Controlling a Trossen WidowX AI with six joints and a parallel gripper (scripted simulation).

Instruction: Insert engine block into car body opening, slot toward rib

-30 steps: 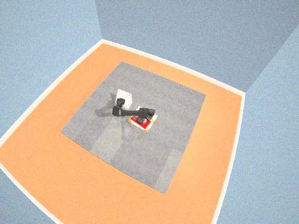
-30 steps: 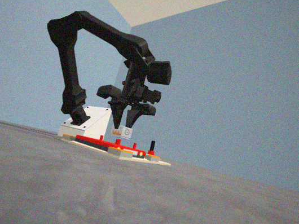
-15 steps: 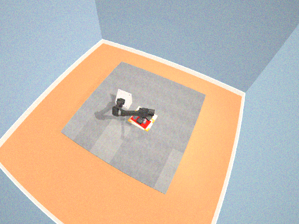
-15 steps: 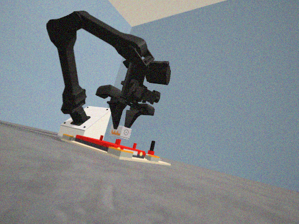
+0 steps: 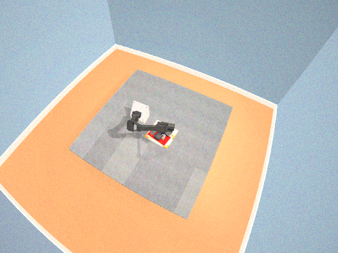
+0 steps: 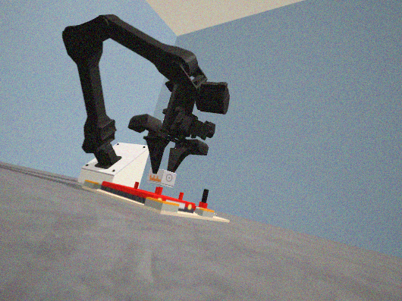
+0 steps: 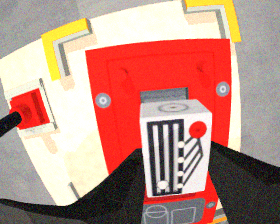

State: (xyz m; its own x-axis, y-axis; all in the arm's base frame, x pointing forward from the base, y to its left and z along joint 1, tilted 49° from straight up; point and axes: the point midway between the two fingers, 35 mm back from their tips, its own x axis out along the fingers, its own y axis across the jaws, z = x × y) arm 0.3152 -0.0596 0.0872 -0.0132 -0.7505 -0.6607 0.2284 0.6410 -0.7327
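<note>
My gripper tip is now 1 cm above the engine block. The rest, counted from my gripper tip: cream base plate 5 cm below, 3 cm to the left, 2 cm behind.
</note>
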